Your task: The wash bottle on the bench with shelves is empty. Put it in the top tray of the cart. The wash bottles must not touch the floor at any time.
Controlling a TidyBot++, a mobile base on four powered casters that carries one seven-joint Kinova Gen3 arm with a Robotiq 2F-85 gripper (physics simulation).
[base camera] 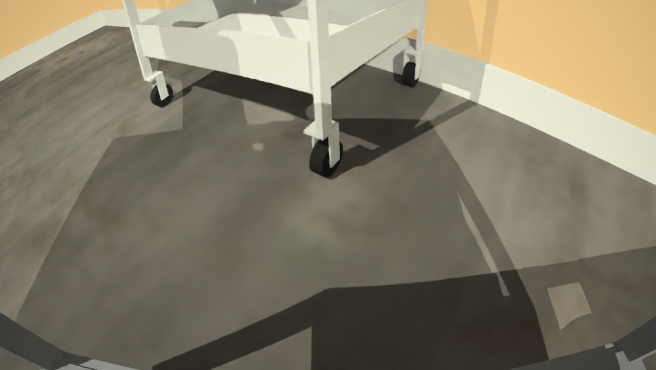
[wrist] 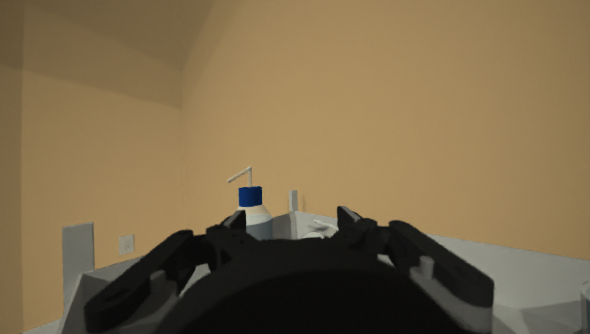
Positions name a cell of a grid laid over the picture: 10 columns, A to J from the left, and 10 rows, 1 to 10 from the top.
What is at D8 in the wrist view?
My gripper.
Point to a wash bottle with blue cap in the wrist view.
E7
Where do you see a white cart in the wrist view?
I9
